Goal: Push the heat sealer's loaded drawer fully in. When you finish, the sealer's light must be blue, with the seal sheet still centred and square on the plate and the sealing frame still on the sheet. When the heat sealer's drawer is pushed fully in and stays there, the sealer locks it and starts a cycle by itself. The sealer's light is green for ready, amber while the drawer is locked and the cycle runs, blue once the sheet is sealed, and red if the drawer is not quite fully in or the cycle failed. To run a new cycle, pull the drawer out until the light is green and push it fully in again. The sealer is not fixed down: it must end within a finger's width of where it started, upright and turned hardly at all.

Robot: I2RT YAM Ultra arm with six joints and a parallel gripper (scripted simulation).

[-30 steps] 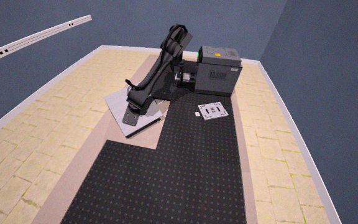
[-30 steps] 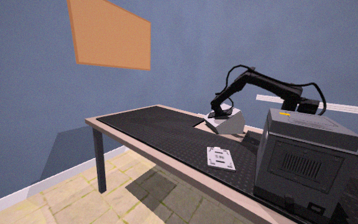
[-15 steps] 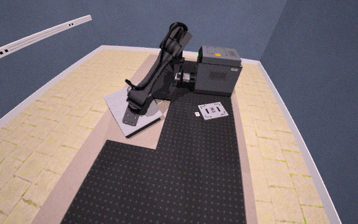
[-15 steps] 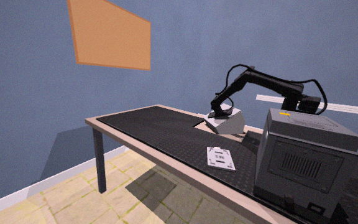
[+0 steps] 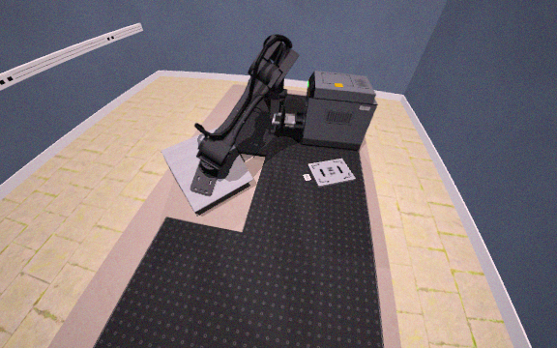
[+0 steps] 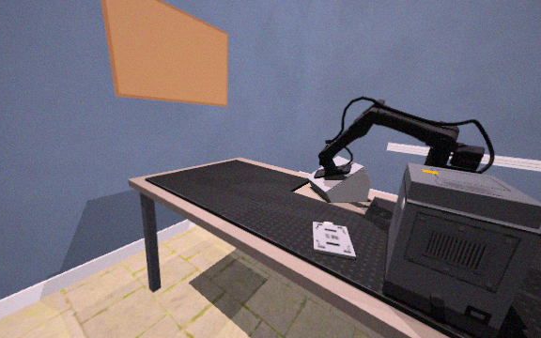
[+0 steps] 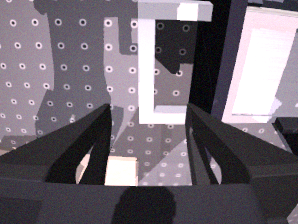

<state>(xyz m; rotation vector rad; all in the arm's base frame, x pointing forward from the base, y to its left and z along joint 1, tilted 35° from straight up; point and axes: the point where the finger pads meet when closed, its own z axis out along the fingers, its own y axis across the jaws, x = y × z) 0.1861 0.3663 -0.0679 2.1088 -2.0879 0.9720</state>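
The sealer drawer lies 11 cm ahead of my hand and 6 cm below it. Round my hand: white tag: 15 cm ahead, 29 cm to the right, 13 cm below.
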